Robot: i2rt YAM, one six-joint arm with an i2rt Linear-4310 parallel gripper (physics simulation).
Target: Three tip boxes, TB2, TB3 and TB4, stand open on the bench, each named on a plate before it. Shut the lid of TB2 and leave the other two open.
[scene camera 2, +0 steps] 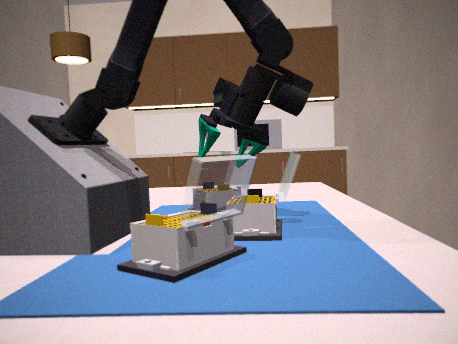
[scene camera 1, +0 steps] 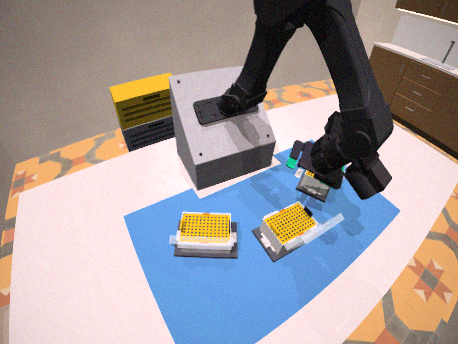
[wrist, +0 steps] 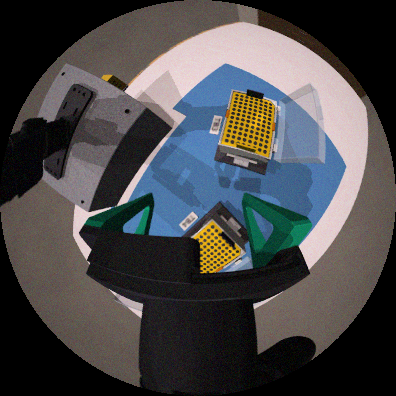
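Seen in the pictures: gripper, fingertip midpoint: [scene camera 2: 219,162] [scene camera 1: 304,172] [wrist: 197,197]; arm's base, origin of the base link: [scene camera 2: 71,133] [scene camera 1: 226,106] [wrist: 61,133].
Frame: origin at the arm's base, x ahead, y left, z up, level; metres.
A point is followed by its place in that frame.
Observation:
TB3 [scene camera 1: 314,186] [scene camera 2: 215,198] [wrist: 250,122], named in the wrist view, stands open at the far end. TB4 [scene camera 1: 289,224] {z -0.142, x 0.354, y -0.012 m} [scene camera 2: 260,217] [wrist: 215,245] {z -0.142, x 0.349, y 0.026 m} stands open and turned in the middle, partly behind the gripper body in the wrist view. The remaining box, TB2 by elimination, [scene camera 1: 205,227] [scene camera 2: 200,247] is left in scene camera 1 and nearest in scene camera 2; its plate is hidden. Its clear lid [scene camera 2: 212,172] {z -0.072, x 0.320, y -0.271 m} stands raised. My gripper [scene camera 1: 318,167] [scene camera 2: 220,160] {z -0.070, x 0.278, y 0.083 m} [wrist: 197,197] {z -0.070, x 0.278, y 0.083 m} is open and empty, above the boxes, near TB3 in scene camera 1.
The boxes stand on a blue mat [scene camera 1: 200,295] {z -0.200, x 0.389, y -0.274 m} [scene camera 2: 300,280] {z -0.200, x 0.419, y -0.283 m} [wrist: 200,92] {z -0.200, x 0.095, y 0.242 m}. The grey sloped base block [scene camera 1: 225,160] {z -0.112, x 0.103, y -0.056 m} [scene camera 2: 120,215] {z -0.159, x 0.104, y -0.033 m} carries the arm beside the mat. The clear raised lids of TB3 [wrist: 302,127] {z -0.095, x 0.315, y 0.250 m} and TB4 [scene camera 1: 325,227] {z -0.056, x 0.433, y -0.004 m} [scene camera 2: 290,175] {z -0.093, x 0.420, y -0.065 m} stick out on the side away from the base.

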